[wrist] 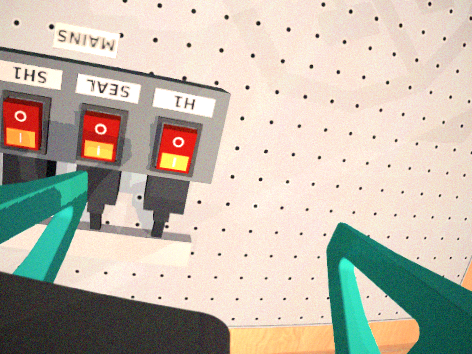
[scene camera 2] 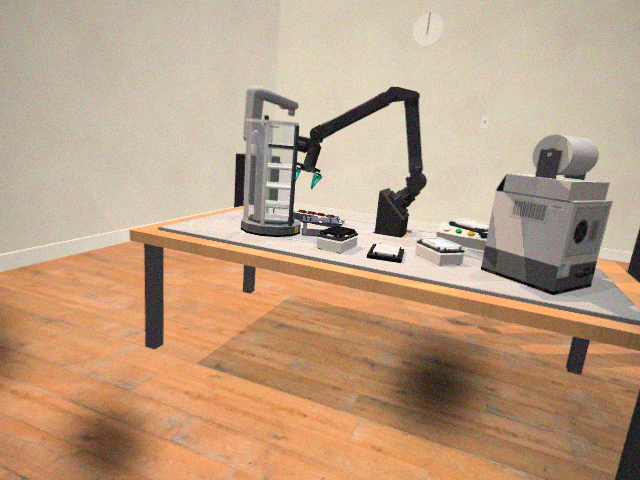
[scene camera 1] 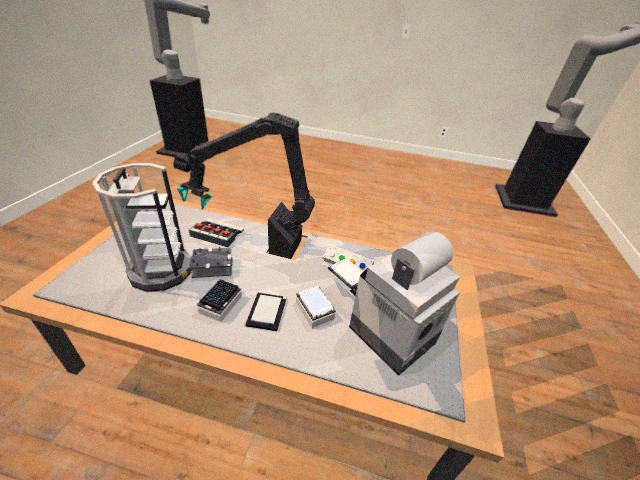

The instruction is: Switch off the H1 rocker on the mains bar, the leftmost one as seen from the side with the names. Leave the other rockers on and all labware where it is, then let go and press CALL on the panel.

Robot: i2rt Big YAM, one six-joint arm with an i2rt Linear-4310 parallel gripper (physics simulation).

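Frame: origin at the arm's base, x back, y right, z up, level; metres.
Seen in the pictures: gripper, fingertip midpoint: [wrist: 213, 212] [scene camera 2: 302, 186] [scene camera 1: 193, 205]; arm's base at its link origin: [scene camera 2: 396, 203] [scene camera 1: 287, 223].
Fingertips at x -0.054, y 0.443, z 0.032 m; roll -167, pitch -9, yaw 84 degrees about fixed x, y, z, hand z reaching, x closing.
Observation:
Pixels of each thing's top centre, then the offset from my fingertips to it. "pt": a spot on its surface instead.
- grey mains bar at a spot on its surface: [wrist: 140, 131] pt dz -0.124, dx -0.001, dy -0.031 m
- H1 rocker at its top centre: [wrist: 176, 152] dz -0.111, dx +0.008, dy -0.007 m
- SEAL rocker at its top centre: [wrist: 99, 139] dz -0.111, dx +0.003, dy -0.057 m
- SH1 rocker at its top centre: [wrist: 19, 126] dz -0.111, dx -0.002, dy -0.106 m
- button panel at its top centre: [scene camera 2: 466, 227] [scene camera 1: 349, 253] dz -0.080, dx -0.016, dy -0.756 m
- tall shelf carousel at a spot on its surface: [scene camera 2: 268, 227] pt dz -0.128, dx -0.396, dy -0.029 m
- grey block at its top centre: [scene camera 2: 322, 215] [scene camera 1: 210, 254] dz -0.088, dx -0.201, dy -0.181 m
- black tray at its top centre: [scene camera 2: 386, 248] [scene camera 1: 266, 308] dz -0.139, dx -0.370, dy -0.495 m
- large roll-topped machine at its top centre: [scene camera 1: 423, 240] [scene camera 2: 565, 136] dz +0.292, dx -0.337, dy -0.982 m
The grey mains bar [scene camera 1: 212, 238] [scene camera 2: 325, 220] [wrist: 140, 131] carries red rockers. In the wrist view its names are upside down. The H1 rocker [wrist: 177, 144] is at the right end, with a bright yellow I half. The SEAL rocker [wrist: 100, 136] and SH1 rocker [wrist: 21, 123] beside it show duller orange-yellow I halves; all three look tilted alike. My gripper [scene camera 1: 193, 203] [scene camera 2: 304, 183] [wrist: 213, 212] is open and empty, its teal fingers above the bar, apart from it. The button panel [scene camera 1: 337, 250] [scene camera 2: 450, 233] has white, green, yellow and blue buttons; its names are unreadable.
A tall shelf carousel [scene camera 1: 135, 280] [scene camera 2: 268, 227] stands beside the bar. A grey block [scene camera 1: 210, 266], a dark-topped plate stand [scene camera 1: 219, 297], a black tray [scene camera 1: 264, 325] and a light-blue-topped stand [scene camera 1: 316, 305] lie in front. A large roll-topped machine [scene camera 1: 387, 320] [scene camera 2: 522, 237] stands right.

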